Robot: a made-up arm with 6 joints.
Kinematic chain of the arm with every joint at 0, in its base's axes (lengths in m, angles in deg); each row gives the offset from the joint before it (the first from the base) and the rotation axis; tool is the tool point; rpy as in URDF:
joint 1: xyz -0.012 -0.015 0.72 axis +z
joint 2: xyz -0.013 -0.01 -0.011 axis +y
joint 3: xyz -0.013 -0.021 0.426 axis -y
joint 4: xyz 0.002 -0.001 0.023 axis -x
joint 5: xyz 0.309 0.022 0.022 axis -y
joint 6: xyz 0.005 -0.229 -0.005 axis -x
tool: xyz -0.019 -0.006 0.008 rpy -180 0 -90
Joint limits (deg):
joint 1: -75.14..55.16
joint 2: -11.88..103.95
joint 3: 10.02..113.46
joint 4: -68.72..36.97
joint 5: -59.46..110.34
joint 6: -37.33..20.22
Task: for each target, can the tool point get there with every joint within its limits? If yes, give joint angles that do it. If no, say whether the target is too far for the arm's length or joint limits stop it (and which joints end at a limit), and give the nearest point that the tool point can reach.
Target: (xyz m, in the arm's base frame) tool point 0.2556 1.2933 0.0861
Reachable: no: too far | nearest point 0.4909 0.4981 0.4216 | short by 0.895 m
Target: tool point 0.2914 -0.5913 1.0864
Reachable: yes | joints -41.56 57.07 94.52 -26.70 34.26 -2.15
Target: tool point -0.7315 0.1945 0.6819
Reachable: no: joint limits stop it (at a limit: joint 2, joint 3, joint 4, joint 6) | nearest point -0.4653 0.1170 1.2655 | short by 0.646 m
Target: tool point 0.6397 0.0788 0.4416
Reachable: yes | joints 30.23 95.11 38.59 0.09 95.06 -16.70
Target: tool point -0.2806 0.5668 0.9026
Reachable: no: joint limits stop it (at a limit: joint 1, joint 2, joint 3, joint 4, joint 5, joint 6) | nearest point -0.3025 0.3575 1.2656 | short by 0.420 m
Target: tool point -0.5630 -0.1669 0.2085
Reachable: no: joint limits stop it (at a limit: joint 1, joint 2, joint 3, joint 5, joint 6) | nearest point -0.1413 -0.3365 0.3088 | short by 0.465 m
